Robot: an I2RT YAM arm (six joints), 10 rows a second.
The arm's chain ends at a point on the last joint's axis. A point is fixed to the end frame.
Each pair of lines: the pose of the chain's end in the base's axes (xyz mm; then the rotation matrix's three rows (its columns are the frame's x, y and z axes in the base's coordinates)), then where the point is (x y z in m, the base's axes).
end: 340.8 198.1 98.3; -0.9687 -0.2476 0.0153; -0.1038 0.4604 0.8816; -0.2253 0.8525 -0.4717
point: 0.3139 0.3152 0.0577
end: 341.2 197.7 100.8; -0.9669 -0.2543 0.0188; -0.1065 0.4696 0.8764; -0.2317 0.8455 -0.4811
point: 0.3146 0.3144 0.0588
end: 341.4 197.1 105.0; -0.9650 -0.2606 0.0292; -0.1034 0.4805 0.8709; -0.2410 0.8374 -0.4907
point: 0.3160 0.3135 0.0614
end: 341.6 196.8 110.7; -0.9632 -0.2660 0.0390; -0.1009 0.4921 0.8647; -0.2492 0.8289 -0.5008
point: 0.3173 0.3128 0.0654
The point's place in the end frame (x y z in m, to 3 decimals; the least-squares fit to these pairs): 0.023 0.026 0.122
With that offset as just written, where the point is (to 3 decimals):
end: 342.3 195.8 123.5; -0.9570 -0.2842 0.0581; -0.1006 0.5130 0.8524; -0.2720 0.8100 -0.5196
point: 0.320 0.311 0.075
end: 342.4 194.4 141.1; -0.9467 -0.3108 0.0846; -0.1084 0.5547 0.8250; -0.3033 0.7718 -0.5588
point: 0.323 0.307 0.086
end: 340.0 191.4 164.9; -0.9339 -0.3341 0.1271; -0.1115 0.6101 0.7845; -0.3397 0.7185 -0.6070
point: 0.325 0.300 0.102
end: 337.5 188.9 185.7; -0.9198 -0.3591 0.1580; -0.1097 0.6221 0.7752; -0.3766 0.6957 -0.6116
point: 0.326 0.297 0.121
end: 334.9 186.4 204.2; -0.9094 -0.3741 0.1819; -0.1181 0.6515 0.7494; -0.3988 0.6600 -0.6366
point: 0.326 0.292 0.135
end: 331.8 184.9 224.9; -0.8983 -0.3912 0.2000; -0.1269 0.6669 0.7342; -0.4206 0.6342 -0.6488
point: 0.325 0.289 0.153
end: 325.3 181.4 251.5; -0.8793 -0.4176 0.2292; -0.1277 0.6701 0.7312; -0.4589 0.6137 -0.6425
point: 0.322 0.285 0.179
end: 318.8 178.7 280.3; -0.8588 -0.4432 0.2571; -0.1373 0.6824 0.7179; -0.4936 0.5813 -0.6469
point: 0.319 0.281 0.205
